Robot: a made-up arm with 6 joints.
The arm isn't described. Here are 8 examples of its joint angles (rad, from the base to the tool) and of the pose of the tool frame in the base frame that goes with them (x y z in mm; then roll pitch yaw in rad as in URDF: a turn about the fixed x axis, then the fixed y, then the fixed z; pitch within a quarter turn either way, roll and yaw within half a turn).
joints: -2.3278 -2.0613 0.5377 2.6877 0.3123 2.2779
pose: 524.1 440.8 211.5 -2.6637 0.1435 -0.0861
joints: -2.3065 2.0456 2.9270 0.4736 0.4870 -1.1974
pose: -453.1 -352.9 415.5 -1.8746 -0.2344 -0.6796
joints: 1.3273 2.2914 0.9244 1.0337 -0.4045 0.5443
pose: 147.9 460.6 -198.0 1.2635 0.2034 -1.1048
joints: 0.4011 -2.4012 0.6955 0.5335 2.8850 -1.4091
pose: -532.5 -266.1 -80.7 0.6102 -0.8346 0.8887
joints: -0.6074 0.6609 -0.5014 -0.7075 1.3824 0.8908
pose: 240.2 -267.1 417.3 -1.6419 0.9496 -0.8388
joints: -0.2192 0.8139 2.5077 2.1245 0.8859 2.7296
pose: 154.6 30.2 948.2 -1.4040 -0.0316 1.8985
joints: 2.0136 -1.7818 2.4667 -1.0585 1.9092 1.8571
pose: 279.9 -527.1 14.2 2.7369 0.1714 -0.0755
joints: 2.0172 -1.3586 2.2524 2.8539 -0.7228 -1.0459
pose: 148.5 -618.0 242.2 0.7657 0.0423 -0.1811
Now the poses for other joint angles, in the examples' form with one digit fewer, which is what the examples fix.
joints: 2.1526 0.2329 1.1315 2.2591 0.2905 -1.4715
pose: -192 126 1097 -2.222 0.452 2.366
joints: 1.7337 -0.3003 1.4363 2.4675 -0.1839 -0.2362
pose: -58 -305 1041 -1.802 -0.374 0.293
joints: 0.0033 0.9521 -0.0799 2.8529 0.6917 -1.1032
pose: 551 115 385 0.741 0.474 -2.364
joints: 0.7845 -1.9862 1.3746 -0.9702 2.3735 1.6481
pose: -471 -533 140 2.295 -0.022 -0.971
